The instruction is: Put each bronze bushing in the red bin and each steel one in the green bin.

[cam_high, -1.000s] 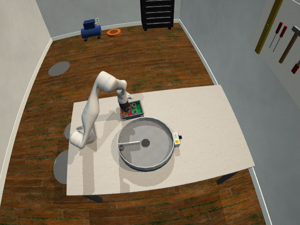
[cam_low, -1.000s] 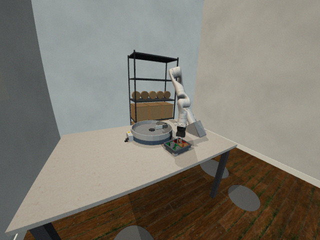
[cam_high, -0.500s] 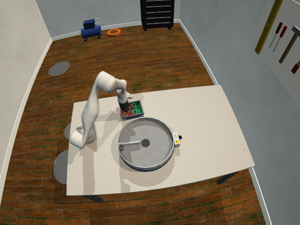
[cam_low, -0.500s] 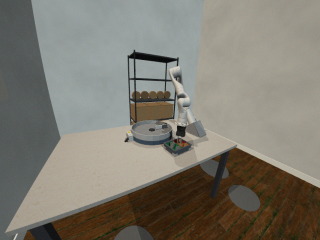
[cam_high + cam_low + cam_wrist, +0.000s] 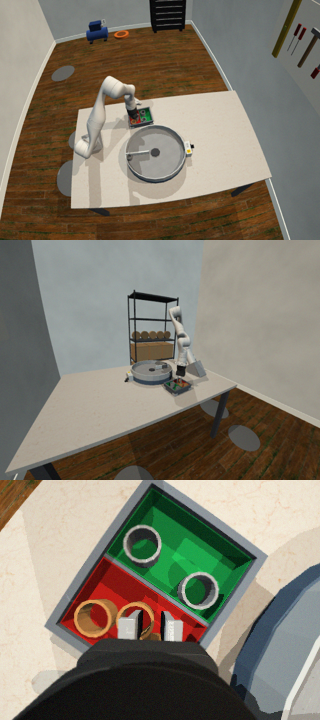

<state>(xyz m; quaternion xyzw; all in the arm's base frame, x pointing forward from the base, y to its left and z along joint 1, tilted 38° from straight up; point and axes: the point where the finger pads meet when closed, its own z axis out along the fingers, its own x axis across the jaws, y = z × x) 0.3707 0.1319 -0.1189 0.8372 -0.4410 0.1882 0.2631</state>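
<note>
My gripper is now 30 mm short of the bin, 10 mm to the right of it and 30 mm above it. From my hand the other things lie so: grey turntable 80 mm ahead, 330 mm to the right, 10 mm below.
</note>
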